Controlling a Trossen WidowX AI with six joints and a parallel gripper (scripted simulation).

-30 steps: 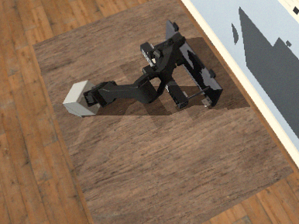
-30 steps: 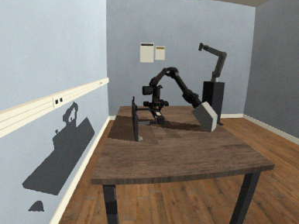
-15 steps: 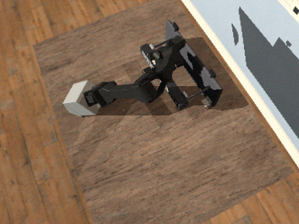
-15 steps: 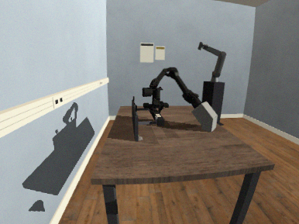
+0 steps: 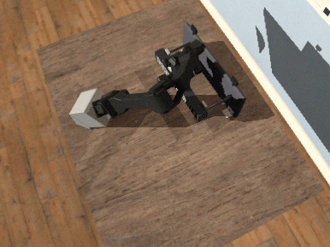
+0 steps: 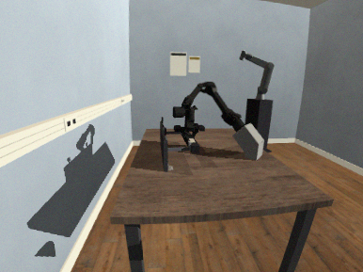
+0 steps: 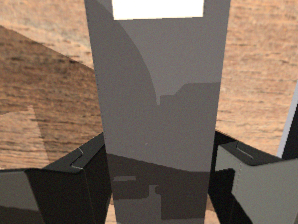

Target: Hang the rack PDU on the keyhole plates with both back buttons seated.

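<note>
Right now the rack PDU is 20 mm to the right of my hand and 10 mm below it. From my hand the other things lie so: black upright panel: 160 mm ahead, 40 mm below, 30 mm to the right.
</note>
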